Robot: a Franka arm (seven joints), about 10 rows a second.
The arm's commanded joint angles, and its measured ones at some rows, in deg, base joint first. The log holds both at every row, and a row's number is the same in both.
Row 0, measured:
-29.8, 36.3, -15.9, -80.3, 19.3, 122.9, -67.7
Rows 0 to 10, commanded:
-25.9, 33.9, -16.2, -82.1, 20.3, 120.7, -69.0
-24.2, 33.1, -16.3, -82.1, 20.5, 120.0, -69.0
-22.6, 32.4, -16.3, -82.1, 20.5, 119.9, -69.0
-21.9, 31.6, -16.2, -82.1, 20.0, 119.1, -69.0
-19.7, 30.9, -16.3, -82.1, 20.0, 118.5, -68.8
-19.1, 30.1, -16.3, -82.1, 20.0, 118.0, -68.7
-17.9, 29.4, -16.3, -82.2, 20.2, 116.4, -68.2
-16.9, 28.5, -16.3, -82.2, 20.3, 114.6, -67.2
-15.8, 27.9, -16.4, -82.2, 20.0, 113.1, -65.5
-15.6, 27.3, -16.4, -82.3, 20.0, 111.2, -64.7
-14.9, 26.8, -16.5, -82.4, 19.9, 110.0, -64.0
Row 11, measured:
-15.9, 29.1, -15.9, -80.5, 19.3, 111.9, -65.2
